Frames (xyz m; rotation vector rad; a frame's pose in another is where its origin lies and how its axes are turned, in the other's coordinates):
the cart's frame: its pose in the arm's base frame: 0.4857 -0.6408 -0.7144 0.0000 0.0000 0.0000
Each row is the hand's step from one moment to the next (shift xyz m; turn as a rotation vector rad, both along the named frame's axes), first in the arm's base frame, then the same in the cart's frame.
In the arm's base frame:
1: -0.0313 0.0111 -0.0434 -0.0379 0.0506 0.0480
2: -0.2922 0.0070 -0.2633 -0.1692 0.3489 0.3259
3: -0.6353 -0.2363 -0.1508 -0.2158 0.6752 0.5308
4: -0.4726 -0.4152 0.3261 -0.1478 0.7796 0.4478
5: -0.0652 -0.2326 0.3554 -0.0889 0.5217 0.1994
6: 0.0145 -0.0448 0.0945 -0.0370 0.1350 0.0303
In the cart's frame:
1: -0.0313 0.0111 -0.0434 -0.0379 0.0506 0.0480
2: -0.2922 0.0070 -0.2633 -0.1692 0.3489 0.3259
3: -0.6353 -0.2363 -0.1508 -0.2158 0.6752 0.5308
4: -0.4726 -0.4152 0.3261 -0.1478 0.7796 0.4478
5: -0.0652 -0.2326 0.3554 -0.0889 0.5217 0.1994
6: 0.0145 -0.0448 0.0945 -0.0370 0.1350 0.0303

